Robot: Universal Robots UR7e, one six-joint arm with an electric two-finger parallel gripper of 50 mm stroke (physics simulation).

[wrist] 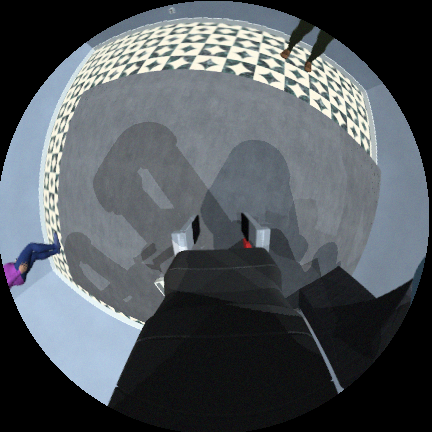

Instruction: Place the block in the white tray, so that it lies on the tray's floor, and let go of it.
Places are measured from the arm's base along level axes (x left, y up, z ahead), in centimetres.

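Pixels of known places: gripper, fingertip midpoint: (219,222).
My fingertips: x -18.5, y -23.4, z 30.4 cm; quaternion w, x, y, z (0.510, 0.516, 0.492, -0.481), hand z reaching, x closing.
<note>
For each thing: its top centre in the pictures, then the offset to it from my fingertips. Level surfaces: height alone.
- red block, top centre: (253,249) dx +9.0, dy -9.1, dz -6.3 cm
- white tray, top centre: (192,293) dx +21.4, dy -10.6, dz +8.6 cm
- grey table top, surface height: dy -12.6 cm
My gripper (219,222) is open, with nothing between its fingers, above the grey table top. A red block (247,243) shows as a small patch beside the right finger's inner side, close to the gripper body, which hides most of it. It lies below the fingers and is not between them. A small part of the white tray (159,286) shows at the left edge of the gripper body; the rest of it is hidden behind the gripper.
The grey table top (125,107) carries broad shadows of the arm. Beyond its edge is a patterned tile floor (207,47). A person's legs (295,40) show at the upper right, and another person (32,252) at the left.
</note>
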